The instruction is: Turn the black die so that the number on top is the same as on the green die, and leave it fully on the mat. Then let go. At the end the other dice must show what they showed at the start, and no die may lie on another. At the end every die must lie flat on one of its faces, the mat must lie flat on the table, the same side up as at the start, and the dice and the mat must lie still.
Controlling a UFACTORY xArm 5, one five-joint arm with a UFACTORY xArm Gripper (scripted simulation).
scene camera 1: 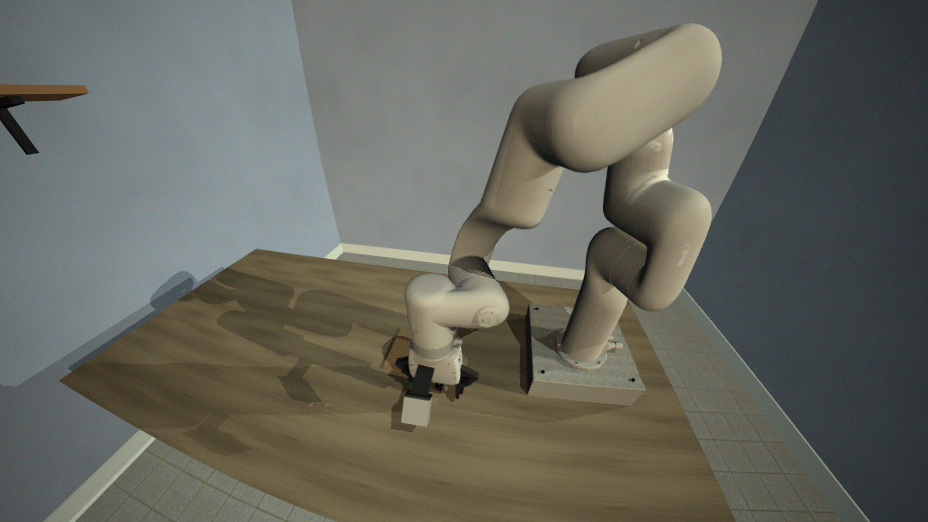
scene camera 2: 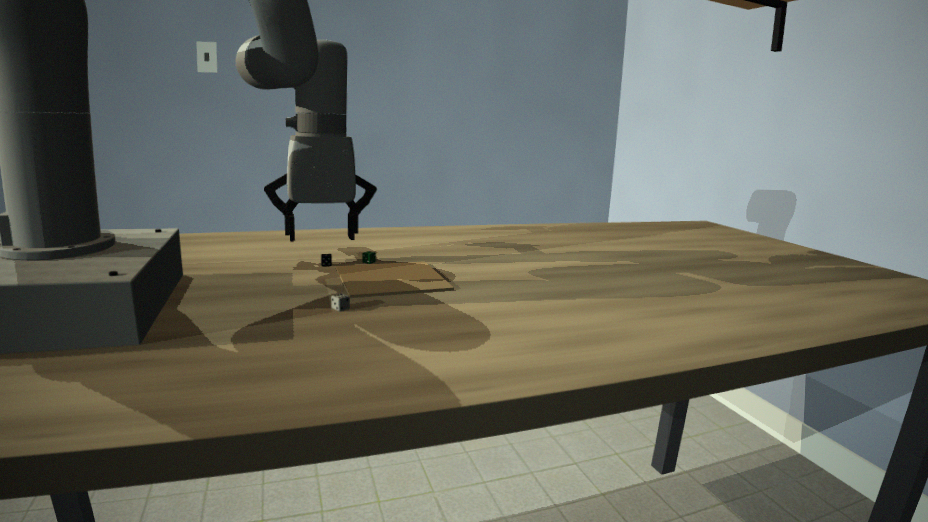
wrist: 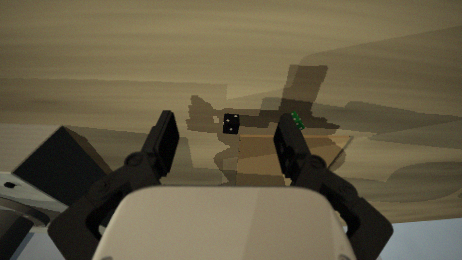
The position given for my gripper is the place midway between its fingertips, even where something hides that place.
I see my gripper [scene camera 2: 322, 239] and a tan mat [scene camera 2: 368, 280].
The tan mat shows as well in the wrist view [wrist: 258, 164]. My gripper also shows in scene camera 1 [scene camera 1: 438, 389].
